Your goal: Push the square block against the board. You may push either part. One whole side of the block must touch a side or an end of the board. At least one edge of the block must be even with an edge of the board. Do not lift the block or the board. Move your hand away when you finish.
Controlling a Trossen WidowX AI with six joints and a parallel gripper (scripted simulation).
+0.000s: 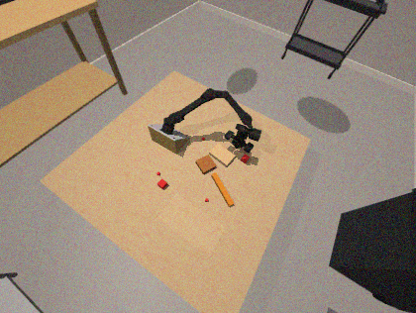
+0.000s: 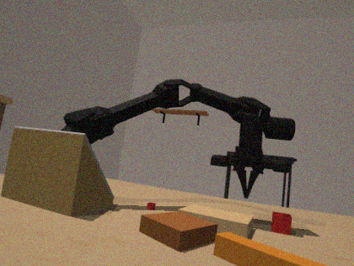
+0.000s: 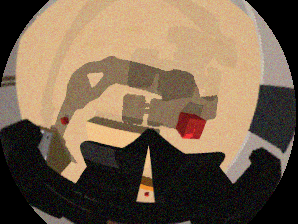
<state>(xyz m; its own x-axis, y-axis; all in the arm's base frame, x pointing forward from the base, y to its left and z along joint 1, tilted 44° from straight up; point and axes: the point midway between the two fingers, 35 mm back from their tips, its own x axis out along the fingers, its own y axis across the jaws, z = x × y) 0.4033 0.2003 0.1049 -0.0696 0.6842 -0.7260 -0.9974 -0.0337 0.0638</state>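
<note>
The pale flat slab is 60 mm behind my gripper tip, 70 mm to the right of it and 50 mm below it. Round my gripper tip: brown square block (100 mm behind, 200 mm to the right, 50 mm below); then orange board (80 mm ahead, 280 mm to the right, 50 mm below).
</note>
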